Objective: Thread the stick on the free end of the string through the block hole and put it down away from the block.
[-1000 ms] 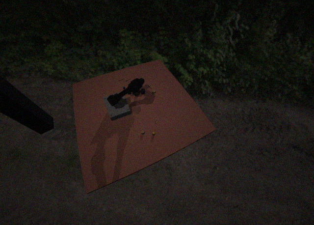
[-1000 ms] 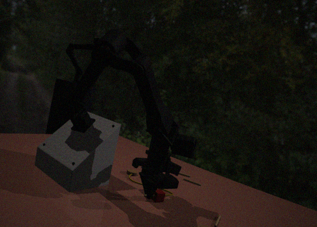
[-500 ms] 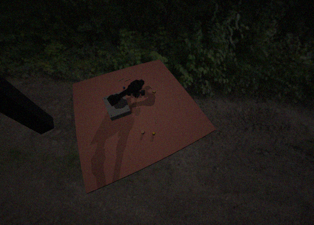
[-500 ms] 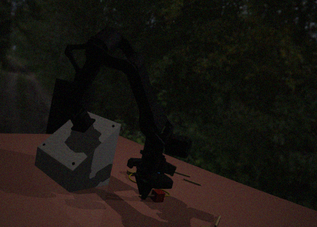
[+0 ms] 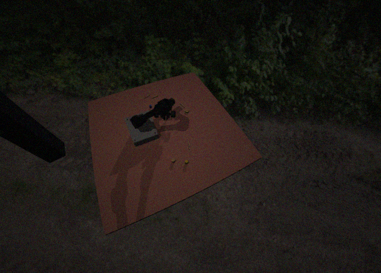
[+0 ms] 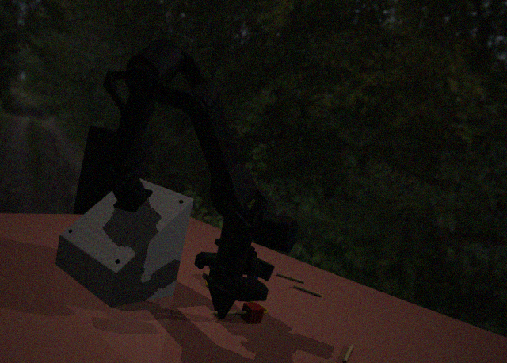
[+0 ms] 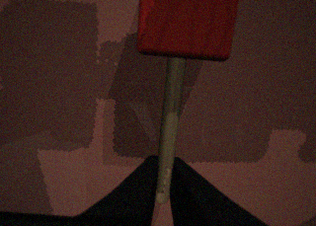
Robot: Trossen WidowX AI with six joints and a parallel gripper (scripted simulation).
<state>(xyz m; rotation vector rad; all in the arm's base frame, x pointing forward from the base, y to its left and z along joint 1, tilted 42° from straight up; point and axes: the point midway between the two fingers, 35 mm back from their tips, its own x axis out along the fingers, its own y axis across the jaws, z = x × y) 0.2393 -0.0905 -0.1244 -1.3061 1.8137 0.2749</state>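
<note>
Now: gripper tip 4 cm short of the small red block, 6 cm to the right of it and 1 cm below it. From my gripper tip the other things lie so: thin wooden stick: 2 cm ahead, 3 cm to the left, 1 cm above; then flat piece: 15 cm behind, 18 cm to the left.
</note>
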